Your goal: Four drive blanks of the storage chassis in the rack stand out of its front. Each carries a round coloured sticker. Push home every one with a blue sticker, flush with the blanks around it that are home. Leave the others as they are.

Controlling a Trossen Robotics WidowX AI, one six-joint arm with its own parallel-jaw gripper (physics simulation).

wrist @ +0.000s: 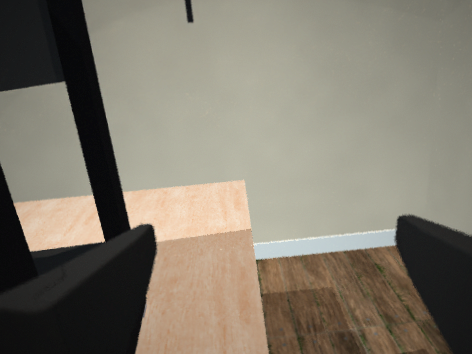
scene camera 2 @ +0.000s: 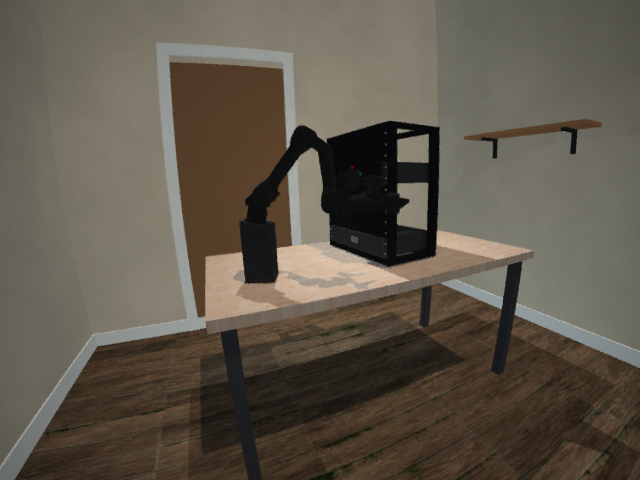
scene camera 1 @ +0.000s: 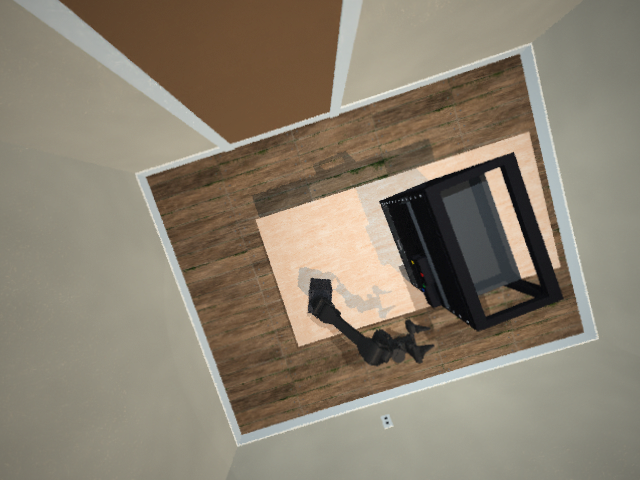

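Note:
The black rack (scene camera 1: 525, 217) (scene camera 2: 433, 191) (wrist: 94, 130) stands on the table. The dark storage chassis (scene camera 2: 412, 172) (wrist: 25, 45) sits partway up in it. In scene camera 1, a yellow sticker (scene camera 1: 413, 262), a red sticker (scene camera 1: 421, 274), a green sticker (scene camera 1: 424, 285) and a small blue sticker (scene camera 1: 423, 290) show at its front. Scene camera 2 shows the red sticker (scene camera 2: 352, 167) and the green sticker (scene camera 2: 360, 174); the arm hides what is lower. How far each blank stands out is too small to tell. My gripper (scene camera 1: 430, 337) (scene camera 2: 405, 201) (wrist: 274, 232) is open and empty, beside the rack, past the table's long edge.
The wooden table (scene camera 1: 330, 242) (scene camera 2: 310, 304) (wrist: 200, 300) carries the arm's base (scene camera 1: 320, 291) (scene camera 2: 258, 253) and the rack. A lower unit (scene camera 2: 369, 242) sits at the rack's bottom. The rack's post is close to the left finger in the wrist view. A wall shelf (scene camera 2: 537, 129) is at the right.

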